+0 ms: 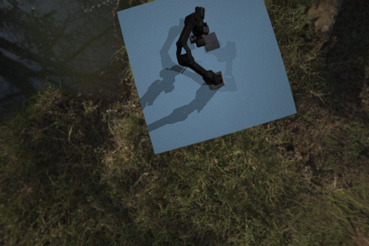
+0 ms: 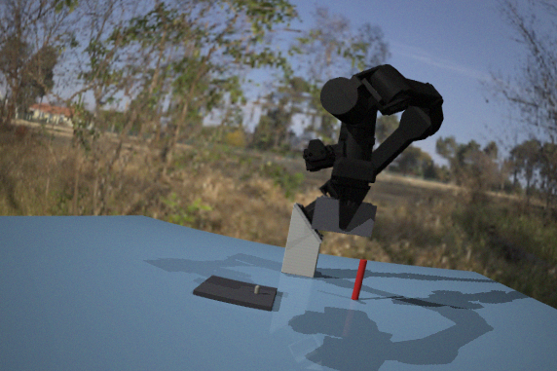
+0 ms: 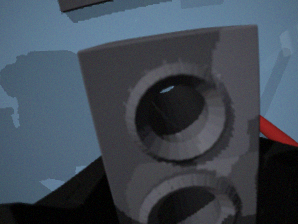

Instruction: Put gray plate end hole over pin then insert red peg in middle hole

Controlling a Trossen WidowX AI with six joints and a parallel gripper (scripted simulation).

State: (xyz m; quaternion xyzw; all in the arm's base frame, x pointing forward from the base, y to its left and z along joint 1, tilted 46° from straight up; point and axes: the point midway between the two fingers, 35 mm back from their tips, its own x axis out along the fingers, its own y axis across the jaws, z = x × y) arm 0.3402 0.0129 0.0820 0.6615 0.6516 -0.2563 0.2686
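My gripper tip is now 130 mm to the left of the dark base, 130 mm above it and 10 mm short of it. The rest, counted from my gripper tip: gray plate 30 mm above; then red peg 110 mm behind, 100 mm below, 60 mm to the left.
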